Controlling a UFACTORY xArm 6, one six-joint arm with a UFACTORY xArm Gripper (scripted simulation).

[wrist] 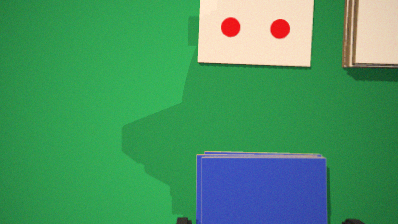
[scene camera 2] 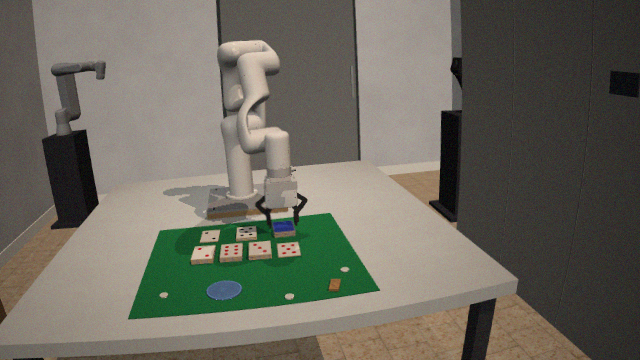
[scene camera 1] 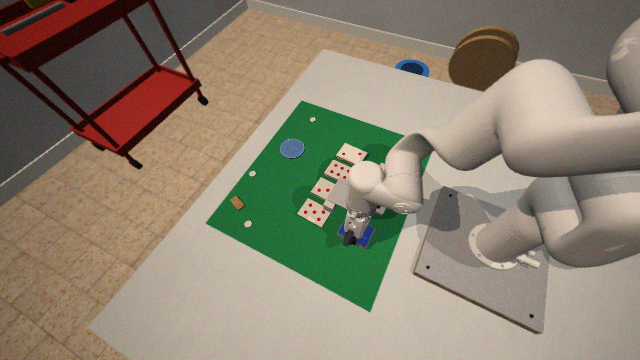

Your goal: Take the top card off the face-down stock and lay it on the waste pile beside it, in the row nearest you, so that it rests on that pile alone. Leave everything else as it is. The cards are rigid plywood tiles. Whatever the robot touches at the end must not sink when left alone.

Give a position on a green mat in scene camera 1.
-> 272, 198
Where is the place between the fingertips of the gripper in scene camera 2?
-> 283, 225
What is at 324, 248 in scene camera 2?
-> A green mat.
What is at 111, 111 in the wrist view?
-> A green mat.
